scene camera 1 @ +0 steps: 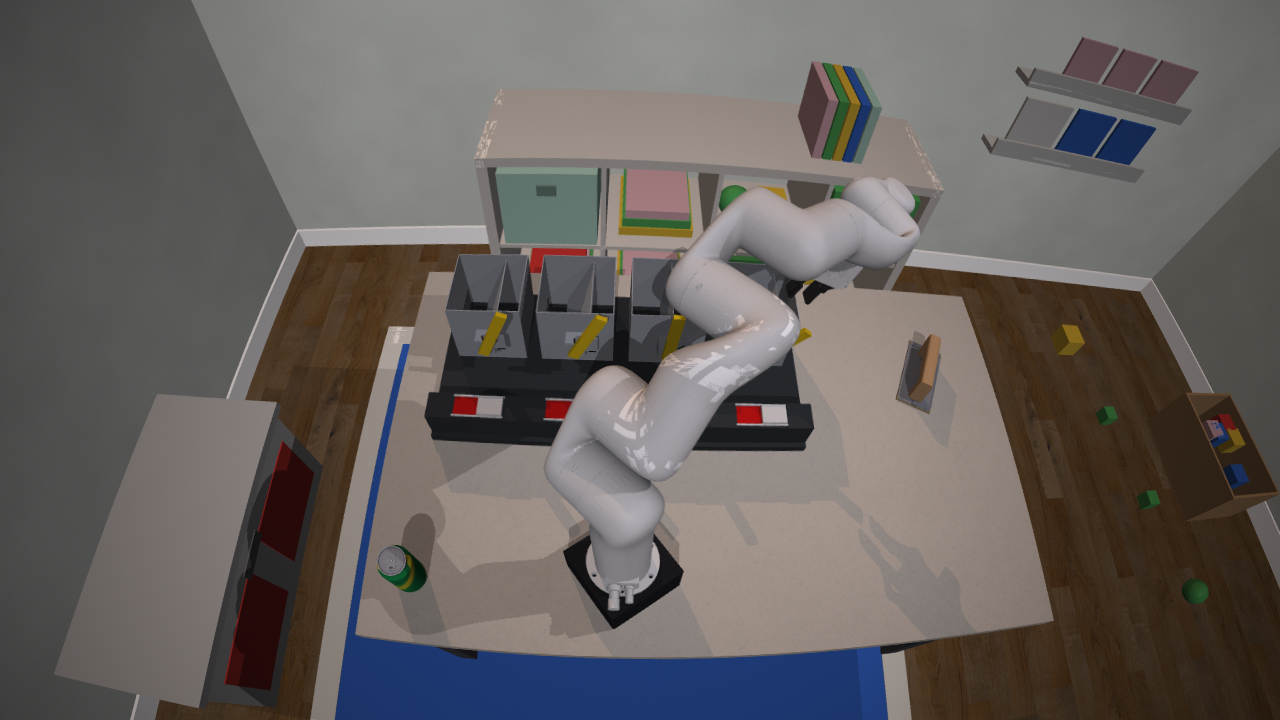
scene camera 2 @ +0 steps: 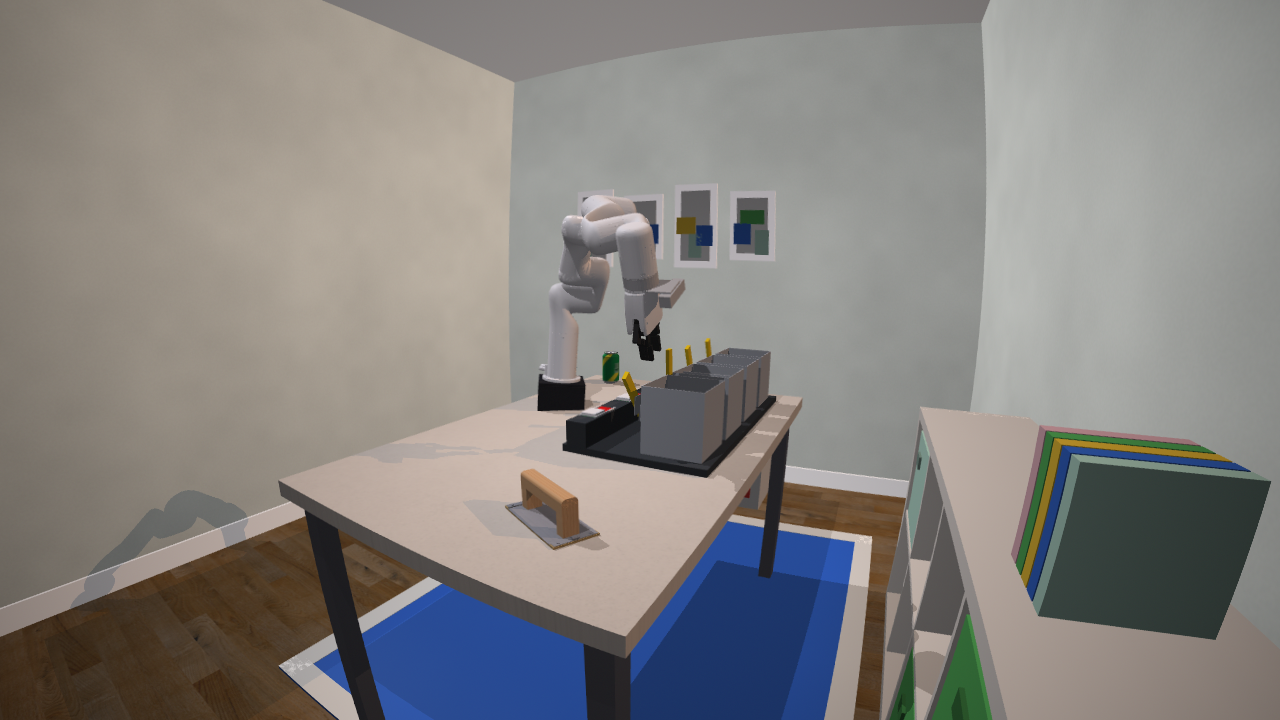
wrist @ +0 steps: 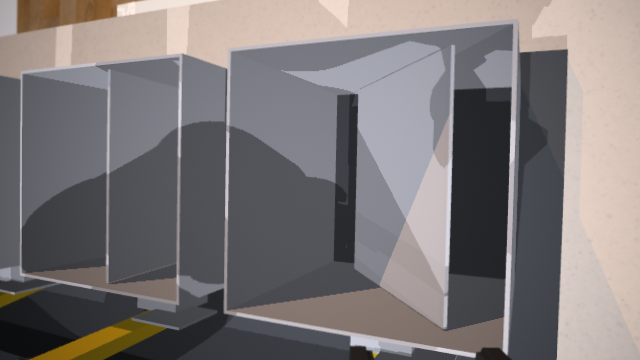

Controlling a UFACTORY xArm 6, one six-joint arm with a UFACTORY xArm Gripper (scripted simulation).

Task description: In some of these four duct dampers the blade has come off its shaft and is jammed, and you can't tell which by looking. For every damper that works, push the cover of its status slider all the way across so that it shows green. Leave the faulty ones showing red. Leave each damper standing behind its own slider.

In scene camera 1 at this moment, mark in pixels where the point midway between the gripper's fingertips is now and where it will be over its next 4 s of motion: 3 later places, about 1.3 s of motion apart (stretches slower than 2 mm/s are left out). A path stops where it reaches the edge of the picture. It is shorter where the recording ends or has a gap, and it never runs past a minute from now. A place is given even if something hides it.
My gripper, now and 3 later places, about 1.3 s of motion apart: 796, 295; 725, 252; 676, 274; 681, 311
